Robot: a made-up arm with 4 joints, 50 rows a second.
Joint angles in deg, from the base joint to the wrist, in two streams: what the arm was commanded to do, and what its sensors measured. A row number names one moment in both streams.
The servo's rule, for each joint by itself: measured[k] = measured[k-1] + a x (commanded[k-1-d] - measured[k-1]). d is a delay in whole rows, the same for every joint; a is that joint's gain. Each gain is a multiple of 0.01, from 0.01 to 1. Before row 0 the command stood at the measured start. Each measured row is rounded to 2 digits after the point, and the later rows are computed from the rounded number. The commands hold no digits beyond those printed.
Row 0, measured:
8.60 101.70 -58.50 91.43
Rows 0 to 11, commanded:
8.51 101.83 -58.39 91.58
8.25 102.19 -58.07 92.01
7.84 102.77 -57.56 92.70
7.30 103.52 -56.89 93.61
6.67 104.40 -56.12 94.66
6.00 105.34 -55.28 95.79
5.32 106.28 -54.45 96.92
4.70 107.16 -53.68 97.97
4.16 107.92 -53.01 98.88
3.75 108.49 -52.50 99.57
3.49 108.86 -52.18 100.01
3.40 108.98 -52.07 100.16
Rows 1 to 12, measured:
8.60 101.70 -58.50 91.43
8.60 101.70 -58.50 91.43
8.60 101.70 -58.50 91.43
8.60 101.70 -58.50 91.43
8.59 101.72 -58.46 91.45
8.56 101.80 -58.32 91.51
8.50 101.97 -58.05 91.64
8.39 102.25 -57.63 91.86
8.24 102.64 -57.09 92.17
8.04 103.13 -56.44 92.57
7.80 103.70 -55.72 93.05
7.52 104.32 -54.99 93.59
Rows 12 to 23, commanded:
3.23 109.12 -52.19 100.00
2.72 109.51 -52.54 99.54
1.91 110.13 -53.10 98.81
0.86 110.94 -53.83 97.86
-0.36 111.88 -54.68 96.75
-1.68 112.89 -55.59 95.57
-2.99 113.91 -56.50 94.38
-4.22 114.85 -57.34 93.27
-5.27 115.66 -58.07 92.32
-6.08 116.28 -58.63 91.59
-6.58 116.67 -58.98 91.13
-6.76 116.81 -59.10 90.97
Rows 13 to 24, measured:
7.22 104.97 -54.28 94.17
6.91 105.60 -53.64 94.76
6.60 106.19 -53.11 95.34
6.31 106.69 -52.74 95.87
6.03 107.13 -52.54 96.32
5.73 107.56 -52.54 96.67
5.39 108.02 -52.74 96.91
4.98 108.55 -53.13 97.01
4.50 109.15 -53.69 96.98
3.94 109.82 -54.37 96.82
3.32 110.56 -55.14 96.55
2.64 111.33 -55.93 96.19

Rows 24 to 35, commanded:
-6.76 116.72 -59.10 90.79
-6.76 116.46 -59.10 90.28
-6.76 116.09 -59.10 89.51
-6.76 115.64 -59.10 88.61
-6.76 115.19 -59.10 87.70
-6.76 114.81 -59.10 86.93
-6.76 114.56 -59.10 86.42
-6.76 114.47 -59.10 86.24
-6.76 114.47 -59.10 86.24
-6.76 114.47 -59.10 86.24
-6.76 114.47 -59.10 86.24
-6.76 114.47 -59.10 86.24
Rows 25 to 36, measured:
1.93 112.11 -56.70 95.76
1.21 112.86 -57.39 95.30
0.51 113.55 -57.96 94.84
-0.14 114.14 -58.37 94.41
-0.74 114.60 -58.63 94.01
-1.28 114.93 -58.80 93.60
-1.77 115.14 -58.91 93.15
-2.22 115.23 -58.98 92.65
-2.63 115.22 -59.02 92.11
-3.00 115.15 -59.05 91.54
-3.34 115.04 -59.07 90.98
-3.65 114.94 -59.08 90.46

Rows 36 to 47, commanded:
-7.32 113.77 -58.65 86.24
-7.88 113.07 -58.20 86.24
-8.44 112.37 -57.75 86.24
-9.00 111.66 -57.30 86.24
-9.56 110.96 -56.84 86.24
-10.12 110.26 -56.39 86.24
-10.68 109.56 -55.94 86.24
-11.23 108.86 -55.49 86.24
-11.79 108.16 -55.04 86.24
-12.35 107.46 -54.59 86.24
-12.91 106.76 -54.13 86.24
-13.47 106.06 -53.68 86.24
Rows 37 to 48, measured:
-3.93 114.86 -59.09 90.00
-4.18 114.79 -59.09 89.59
-4.41 114.73 -59.09 89.22
-4.62 114.68 -59.09 88.89
-4.86 114.52 -58.93 88.60
-5.13 114.26 -58.67 88.34
-5.43 113.92 -58.34 88.11
-5.75 113.51 -57.97 87.90
-6.09 113.05 -57.56 87.72
-6.45 112.55 -57.14 87.56
-6.83 112.01 -56.71 87.41
-7.23 111.44 -56.27 87.28

